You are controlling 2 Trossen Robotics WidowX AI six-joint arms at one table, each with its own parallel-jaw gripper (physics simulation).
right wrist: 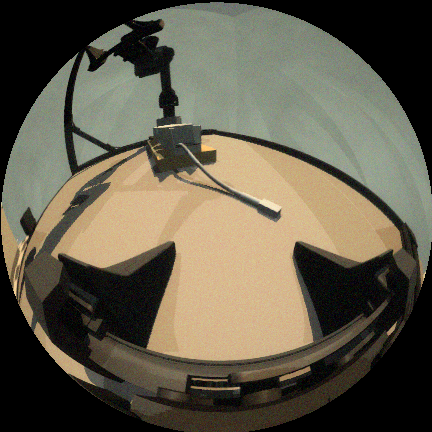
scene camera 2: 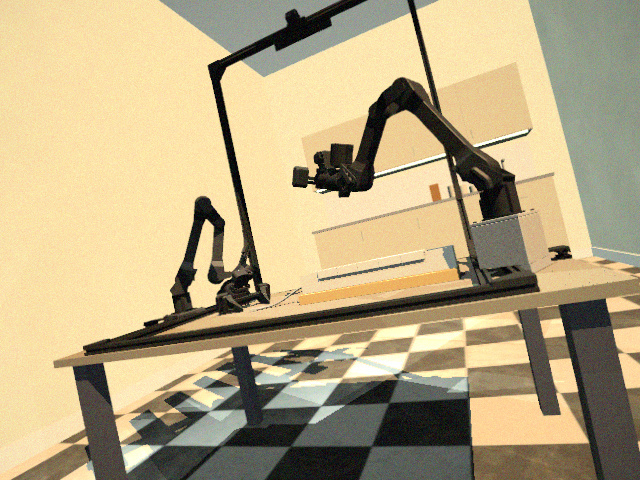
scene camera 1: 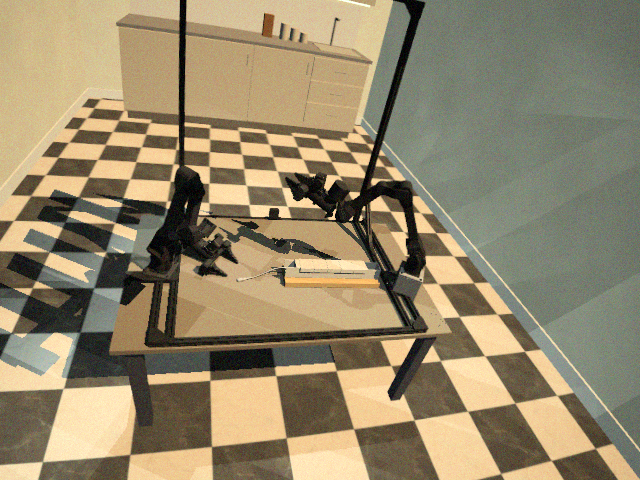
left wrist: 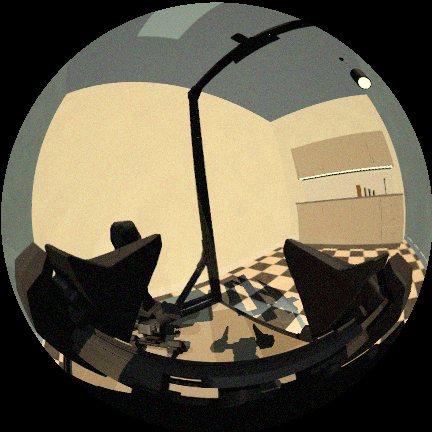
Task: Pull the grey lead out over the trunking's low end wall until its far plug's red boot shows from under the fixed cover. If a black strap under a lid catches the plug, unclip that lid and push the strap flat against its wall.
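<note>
The pale trunking lies on an orange base with its row of lids on top. The grey lead comes out of its end on the picture's left in scene camera 1. Its near plug lies out over the table. My right gripper is open and low, short of the near plug. My left gripper is open, high above the table's far side. No red boot or black strap can be made out.
A black frame runs around the table top, with tall posts rising at the far side. The left arm's grey mounting block stands beside the trunking's other end.
</note>
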